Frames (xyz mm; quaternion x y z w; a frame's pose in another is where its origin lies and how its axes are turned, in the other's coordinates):
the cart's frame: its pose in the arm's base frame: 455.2 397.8 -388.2 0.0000 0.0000 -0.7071 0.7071
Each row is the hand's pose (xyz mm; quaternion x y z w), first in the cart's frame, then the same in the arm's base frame.
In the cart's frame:
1: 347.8 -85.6 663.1 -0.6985 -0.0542 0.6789 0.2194
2: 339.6 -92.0 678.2 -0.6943 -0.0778 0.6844 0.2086
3: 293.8 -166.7 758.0 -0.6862 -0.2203 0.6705 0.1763
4: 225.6 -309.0 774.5 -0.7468 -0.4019 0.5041 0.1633
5: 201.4 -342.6 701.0 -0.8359 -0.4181 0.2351 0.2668
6: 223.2 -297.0 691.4 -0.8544 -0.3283 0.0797 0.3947
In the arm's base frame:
1: 369.6 50.0 274.9 -0.5323 0.4556 0.3249 0.6352
2: 363.2 58.2 290.0 -0.5460 0.4359 0.3364 0.6314
3: 288.5 104.0 369.8 -0.6410 0.3294 0.3494 0.5988
4: 146.2 172.2 386.3 -0.8122 0.2439 0.2410 0.4719
5: 112.6 196.4 312.8 -0.8867 0.2954 -0.0224 0.3549
6: 158.2 174.6 303.2 -0.8363 0.3720 -0.2227 0.3355

